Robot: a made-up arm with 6 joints. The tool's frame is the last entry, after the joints. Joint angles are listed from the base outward. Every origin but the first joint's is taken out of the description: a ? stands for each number. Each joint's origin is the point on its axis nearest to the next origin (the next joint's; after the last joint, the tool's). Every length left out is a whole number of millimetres.
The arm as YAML. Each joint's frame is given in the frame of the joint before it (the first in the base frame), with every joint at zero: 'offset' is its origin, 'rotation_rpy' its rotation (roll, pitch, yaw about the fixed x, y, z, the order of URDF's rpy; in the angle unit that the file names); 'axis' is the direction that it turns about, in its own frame. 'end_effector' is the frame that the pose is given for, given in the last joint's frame.
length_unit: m
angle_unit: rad
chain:
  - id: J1
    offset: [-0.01, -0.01, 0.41]
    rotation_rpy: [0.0, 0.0, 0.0]
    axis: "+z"
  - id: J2
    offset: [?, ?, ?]
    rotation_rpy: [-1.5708, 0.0, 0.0]
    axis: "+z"
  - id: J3
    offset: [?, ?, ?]
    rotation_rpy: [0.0, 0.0, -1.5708]
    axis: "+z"
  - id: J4
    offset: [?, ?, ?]
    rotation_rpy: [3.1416, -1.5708, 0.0]
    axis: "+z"
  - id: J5
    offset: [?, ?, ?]
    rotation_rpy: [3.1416, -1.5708, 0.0]
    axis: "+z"
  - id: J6
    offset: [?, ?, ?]
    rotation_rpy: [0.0, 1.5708, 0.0]
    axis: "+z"
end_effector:
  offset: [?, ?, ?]
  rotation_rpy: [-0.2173, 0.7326, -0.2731]
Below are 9 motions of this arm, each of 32 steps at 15 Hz.
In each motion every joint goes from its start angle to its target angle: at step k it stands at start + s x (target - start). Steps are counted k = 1, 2, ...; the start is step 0. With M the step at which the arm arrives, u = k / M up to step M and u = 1 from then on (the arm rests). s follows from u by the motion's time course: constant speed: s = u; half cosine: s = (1 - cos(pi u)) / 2; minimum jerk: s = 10 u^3 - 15 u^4 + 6 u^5.
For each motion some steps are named. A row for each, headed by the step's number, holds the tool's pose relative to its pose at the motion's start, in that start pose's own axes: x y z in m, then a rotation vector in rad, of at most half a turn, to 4 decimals.
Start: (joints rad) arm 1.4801 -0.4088 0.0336 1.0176 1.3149 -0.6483
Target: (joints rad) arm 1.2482 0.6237 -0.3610 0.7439 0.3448 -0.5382
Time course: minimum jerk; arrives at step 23
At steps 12, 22, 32:
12: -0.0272 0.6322 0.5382 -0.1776 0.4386 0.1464
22: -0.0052 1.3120 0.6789 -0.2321 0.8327 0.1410
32: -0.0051 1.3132 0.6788 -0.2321 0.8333 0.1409

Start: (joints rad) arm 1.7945 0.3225 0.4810 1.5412 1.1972 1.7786
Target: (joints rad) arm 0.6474 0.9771 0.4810 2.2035 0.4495 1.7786
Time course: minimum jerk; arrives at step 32
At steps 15, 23, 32:
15: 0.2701 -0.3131 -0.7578 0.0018 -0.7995 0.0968
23: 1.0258 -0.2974 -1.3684 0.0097 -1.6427 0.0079
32: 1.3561 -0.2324 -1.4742 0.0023 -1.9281 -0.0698

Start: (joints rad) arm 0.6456 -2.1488 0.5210 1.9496 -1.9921 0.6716
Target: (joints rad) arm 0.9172 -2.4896 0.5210 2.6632 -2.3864 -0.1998
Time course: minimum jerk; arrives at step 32
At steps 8, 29, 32:
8: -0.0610 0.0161 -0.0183 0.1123 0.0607 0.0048
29: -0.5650 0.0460 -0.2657 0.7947 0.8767 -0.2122
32: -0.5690 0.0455 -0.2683 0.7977 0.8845 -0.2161

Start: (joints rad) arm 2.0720 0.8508 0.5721 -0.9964 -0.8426 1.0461
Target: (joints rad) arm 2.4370 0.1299 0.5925 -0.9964 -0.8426 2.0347
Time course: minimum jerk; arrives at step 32
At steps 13, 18, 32:
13: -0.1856 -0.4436 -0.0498 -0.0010 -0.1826 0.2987
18: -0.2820 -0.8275 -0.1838 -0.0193 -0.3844 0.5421
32: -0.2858 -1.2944 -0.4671 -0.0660 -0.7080 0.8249

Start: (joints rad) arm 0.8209 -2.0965 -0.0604 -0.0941 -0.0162 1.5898
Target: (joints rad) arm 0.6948 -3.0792 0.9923 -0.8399 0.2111 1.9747
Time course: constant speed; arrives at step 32
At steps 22, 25, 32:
22: -0.2509 0.0235 -0.4362 0.0812 0.2045 -0.1657
25: -0.2577 0.0252 -0.5084 0.0994 0.2287 -0.1842
32: -0.2459 0.0280 -0.6801 0.1484 0.2794 -0.2241

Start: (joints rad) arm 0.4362 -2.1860 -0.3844 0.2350 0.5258 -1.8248
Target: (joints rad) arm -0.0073 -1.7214 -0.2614 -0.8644 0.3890 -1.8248
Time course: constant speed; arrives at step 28
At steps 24, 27, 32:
24: -0.4324 -0.7827 -0.4924 0.6635 -0.1433 -0.4683
27: -0.4462 -0.8913 -0.5791 0.7734 -0.1185 -0.5159
32: -0.4487 -0.9273 -0.6093 0.8107 -0.1077 -0.5312

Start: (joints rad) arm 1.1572 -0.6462 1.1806 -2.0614 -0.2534 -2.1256
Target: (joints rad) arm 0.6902 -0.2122 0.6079 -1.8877 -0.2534 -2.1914
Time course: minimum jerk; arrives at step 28
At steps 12, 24, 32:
12: -0.0891 -0.0717 0.0653 0.1340 -0.0481 -0.0384
24: -0.1907 -0.2329 0.1306 0.3496 -0.1175 -0.1247
32: -0.1935 -0.2399 0.1316 0.3577 -0.1198 -0.1285

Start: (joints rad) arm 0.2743 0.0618 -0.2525 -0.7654 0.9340 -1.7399
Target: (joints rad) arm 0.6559 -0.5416 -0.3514 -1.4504 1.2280 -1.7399
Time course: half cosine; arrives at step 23
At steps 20, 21, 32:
20: 0.0465 1.1458 -0.4750 -0.6576 -0.3651 -0.0681
21: 0.0370 1.1689 -0.4949 -0.6732 -0.3812 -0.0659
32: 0.0289 1.1872 -0.5113 -0.6857 -0.3946 -0.0639

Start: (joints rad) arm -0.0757 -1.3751 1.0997 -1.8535 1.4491 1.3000
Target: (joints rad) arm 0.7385 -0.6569 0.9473 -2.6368 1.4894 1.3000
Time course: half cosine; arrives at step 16
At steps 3, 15, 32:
3: -0.0910 0.0586 0.0000 0.0276 0.0100 -0.0415
15: -0.5029 0.8356 -0.4069 0.3086 -0.2327 -0.3074
32: -0.5010 0.8420 -0.4146 0.3103 -0.2379 -0.3077

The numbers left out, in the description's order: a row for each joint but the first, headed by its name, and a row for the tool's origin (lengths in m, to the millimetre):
J2: 0.01 0.04 0.0
J3: 0.01 -0.84 0.0
J4: 1.0 0.01 0.0
J5: -0.01 -0.01 0.0
J6: 0.14 -0.01 0.0
tool: 0.03 0.03 0.0

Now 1 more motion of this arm.
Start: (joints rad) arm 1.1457 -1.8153 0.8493 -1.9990 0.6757 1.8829
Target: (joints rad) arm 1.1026 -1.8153 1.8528 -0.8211 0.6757 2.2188
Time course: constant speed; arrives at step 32
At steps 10, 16, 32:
10: 0.0411 0.3709 -0.1003 -0.4739 -0.0059 -0.1751
16: 0.1261 0.5741 -0.1701 -0.7458 0.0719 -0.2814
32: 0.5260 0.9723 -0.3600 -1.3339 0.5737 -0.5163

